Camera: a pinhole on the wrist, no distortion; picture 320 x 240 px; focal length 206.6 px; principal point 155.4 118.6 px. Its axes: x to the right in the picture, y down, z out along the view. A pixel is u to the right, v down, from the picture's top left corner.
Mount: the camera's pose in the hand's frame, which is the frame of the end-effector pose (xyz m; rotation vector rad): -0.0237 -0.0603 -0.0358 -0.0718 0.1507 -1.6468
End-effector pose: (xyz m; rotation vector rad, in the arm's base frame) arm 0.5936 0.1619 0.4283 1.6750 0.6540 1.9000
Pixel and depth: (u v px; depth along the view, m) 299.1 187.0 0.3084
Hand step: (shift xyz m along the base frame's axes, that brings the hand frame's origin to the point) 0.2530 0.2952 -0.0923
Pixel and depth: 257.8 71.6 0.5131
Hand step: 0.5044 0.1983 -0.2293
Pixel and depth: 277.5 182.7 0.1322
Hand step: 0.0920 0.1315 -0.0666
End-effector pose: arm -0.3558 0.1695 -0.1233 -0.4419 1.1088 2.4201
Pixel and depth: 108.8 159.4 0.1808
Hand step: -0.0318 0.1369 0.0492
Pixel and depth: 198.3 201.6 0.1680
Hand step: -0.0101 0.1719 -0.0230
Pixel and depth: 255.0 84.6 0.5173
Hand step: 0.1689 0.5458 0.1166
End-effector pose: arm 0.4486 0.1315 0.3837 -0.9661 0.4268 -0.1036
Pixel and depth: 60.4 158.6 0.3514
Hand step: 0.2107 0.2543 0.0582
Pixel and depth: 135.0 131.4 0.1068
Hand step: 0.0318 0.0221 0.0804
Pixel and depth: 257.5 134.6 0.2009
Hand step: 0.0897 0.0203 0.2133
